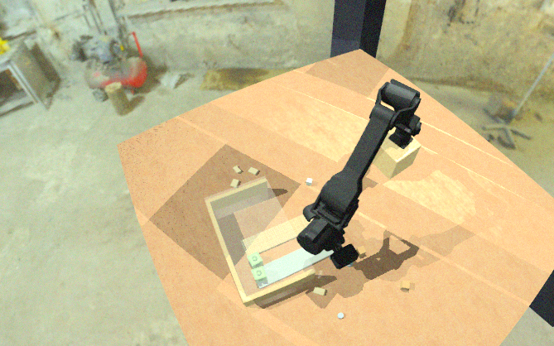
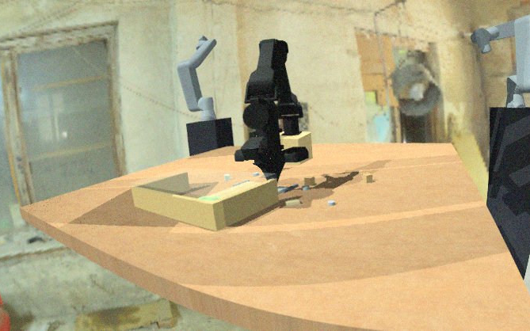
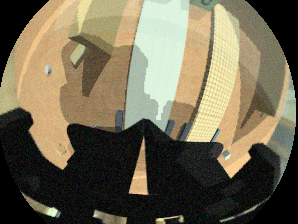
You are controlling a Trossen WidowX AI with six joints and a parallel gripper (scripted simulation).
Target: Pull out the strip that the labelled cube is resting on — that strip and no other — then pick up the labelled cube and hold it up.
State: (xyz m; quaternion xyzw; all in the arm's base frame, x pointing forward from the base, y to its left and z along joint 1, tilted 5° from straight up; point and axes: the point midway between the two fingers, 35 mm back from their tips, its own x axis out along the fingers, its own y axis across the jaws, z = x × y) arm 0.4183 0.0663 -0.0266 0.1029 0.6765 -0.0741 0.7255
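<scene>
My gripper tip is now 90 mm short of the strip and 20 mm to the left of it. The rest, counted from my gripper tip: white cube: 120 mm behind, 190 mm to the right.
</scene>
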